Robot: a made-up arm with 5 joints. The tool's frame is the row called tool.
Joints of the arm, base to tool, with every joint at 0 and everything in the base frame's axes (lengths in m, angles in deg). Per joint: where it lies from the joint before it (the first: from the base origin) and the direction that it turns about. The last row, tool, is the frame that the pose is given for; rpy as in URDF.
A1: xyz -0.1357 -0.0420 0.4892 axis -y
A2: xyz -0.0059 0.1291 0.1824 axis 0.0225 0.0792 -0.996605
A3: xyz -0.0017 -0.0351 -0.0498 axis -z
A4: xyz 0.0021 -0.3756 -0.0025 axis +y
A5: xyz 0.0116 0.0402 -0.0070 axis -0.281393 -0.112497 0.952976
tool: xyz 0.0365 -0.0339 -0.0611 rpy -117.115 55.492 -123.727
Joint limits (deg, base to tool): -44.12..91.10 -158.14..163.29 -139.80..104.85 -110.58..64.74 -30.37..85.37
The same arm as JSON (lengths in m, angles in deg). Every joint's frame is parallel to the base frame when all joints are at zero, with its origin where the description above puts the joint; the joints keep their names.
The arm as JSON. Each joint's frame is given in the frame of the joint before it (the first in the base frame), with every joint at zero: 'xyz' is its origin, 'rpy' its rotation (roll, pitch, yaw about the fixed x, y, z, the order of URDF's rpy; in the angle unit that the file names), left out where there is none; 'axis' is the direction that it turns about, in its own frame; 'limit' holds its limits. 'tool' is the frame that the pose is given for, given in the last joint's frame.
{"units": {"length": "m", "angle": "deg"}, "joints": [{"name": "A1", "type": "revolute", "origin": {"xyz": [-0.1357, -0.042, 0.4892]}, "axis": "-y", "limit": {"lower": -44.12, "upper": 91.1}}, {"name": "A2", "type": "revolute", "origin": {"xyz": [-0.0059, 0.1291, 0.1824]}, "axis": [0.0225, 0.0792, -0.996605], "limit": {"lower": -158.14, "upper": 163.29}}, {"name": "A3", "type": "revolute", "origin": {"xyz": [-0.0017, -0.0351, -0.0498]}, "axis": "-z", "limit": {"lower": -139.8, "upper": 104.85}}, {"name": "A4", "type": "revolute", "origin": {"xyz": [0.0021, -0.3756, -0.0025]}, "axis": "+y", "limit": {"lower": -110.58, "upper": 64.74}}, {"name": "A5", "type": "revolute", "origin": {"xyz": [0.0116, 0.0402, -0.007]}, "axis": [-0.281393, -0.112497, 0.952976], "limit": {"lower": -30.37, "upper": 85.37}}], "tool": {"origin": {"xyz": [0.0365, -0.0339, -0.0611], "rpy": [-117.11, 55.49, -123.73]}}}
